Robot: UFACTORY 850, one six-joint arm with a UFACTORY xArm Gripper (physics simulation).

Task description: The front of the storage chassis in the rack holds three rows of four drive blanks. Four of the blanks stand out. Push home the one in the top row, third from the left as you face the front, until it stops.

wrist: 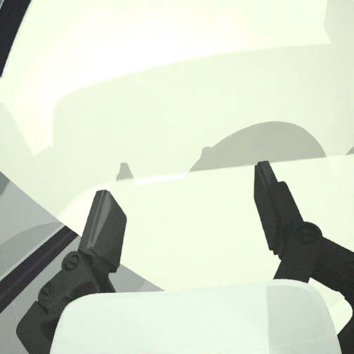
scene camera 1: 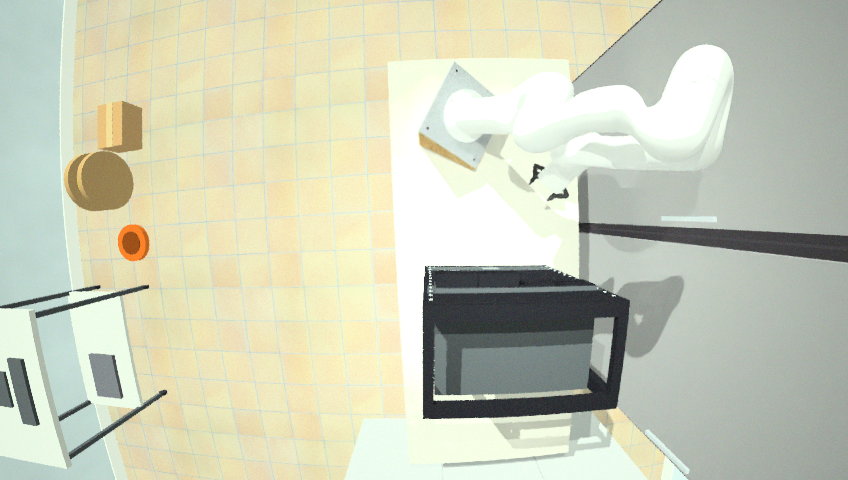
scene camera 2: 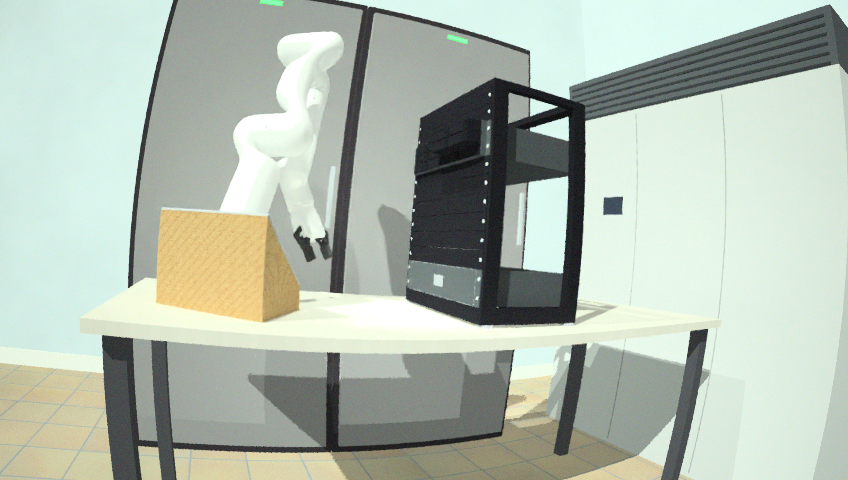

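Observation:
The black rack (scene camera 1: pixel 517 408) (scene camera 2: pixel 495 237) stands on the table; a dark edge of it shows at the top left of the wrist view. The storage chassis (scene camera 1: pixel 523 365) (scene camera 2: pixel 538 151) sits high in the rack, a grey box behind the front. Its dark blanks (scene camera 2: pixel 459 148) stand out near the right side of the front in scene camera 2. They merge into the black, so rows and single blanks cannot be told apart. My gripper (scene camera 1: pixel 541 189) (scene camera 2: pixel 318 258) (wrist: pixel 182 191) is open and empty. It points down above the table, apart from the rack's front and lower than the chassis.
The arm's base stands on a wooden block (scene camera 2: pixel 211 261) on the table (scene camera 1: pixel 410 237) (scene camera 2: pixel 357 342). Tall grey cabinets (scene camera 1: pixel 743 178) (scene camera 2: pixel 249 148) stand behind the table. A grey panel with a white label (scene camera 2: pixel 438 280) fills the rack's bottom. Boxes, an orange ring and a cart are far off on the floor.

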